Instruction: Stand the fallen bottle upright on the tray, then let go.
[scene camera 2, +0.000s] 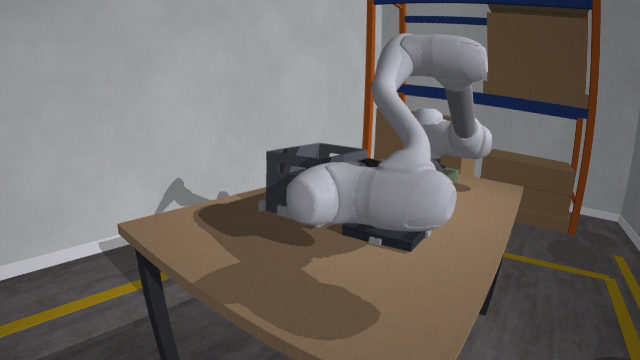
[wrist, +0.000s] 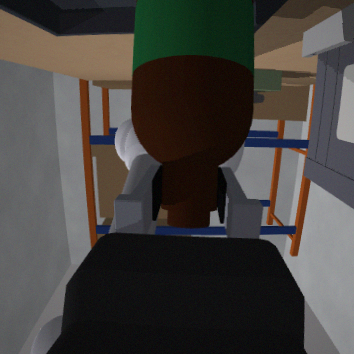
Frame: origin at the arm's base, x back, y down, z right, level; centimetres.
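Where they show: gripper, between the fingertips: (wrist: 189, 182).
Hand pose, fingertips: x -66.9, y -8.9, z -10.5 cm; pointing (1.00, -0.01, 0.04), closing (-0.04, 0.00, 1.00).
Note:
After its pixels a point has its place.
A brown bottle (wrist: 192, 112) {y -4.6, x -69.7, z -10.5 cm} with a green label hangs neck-down in the wrist picture, where the table top also shows along the upper edge, so the bottle looks upright in the room. My gripper (wrist: 189, 182) {y -8.9, x -66.9, z -10.5 cm} is shut on its neck, one black pad on each side. The bottle's base lies outside the wrist view, so contact with the tray cannot be seen. The dark tray (scene camera 2: 395, 243) {y 3.9, x -80.4, z -19.6 cm} (wrist: 95, 26) {y 3.1, x -55.9, z -19.5 cm} lies on the table, partly hidden by the arm in the scene view and behind the bottle in the wrist view. The arm hides the gripper and bottle in the scene view.
A dark grey crate (scene camera 2: 276, 180) {y -4.6, x -78.5, z 18.4 cm} (wrist: 327, 150) {y -8.3, x -55.9, z 4.3 cm} stands close beside the tray, toward the wall. A small green object (scene camera 2: 451, 175) {y 0.7, x -1.2, z -14.4 cm} (wrist: 268, 80) {y 2.3, x -13.1, z 10.4 cm} is farther along the wooden table (scene camera 2: 425, 280) {y 5.1, x -92.5, z -32.0 cm}. An orange and blue rack (scene camera 2: 370, 75) (wrist: 88, 165) with cardboard boxes stands beyond the table.

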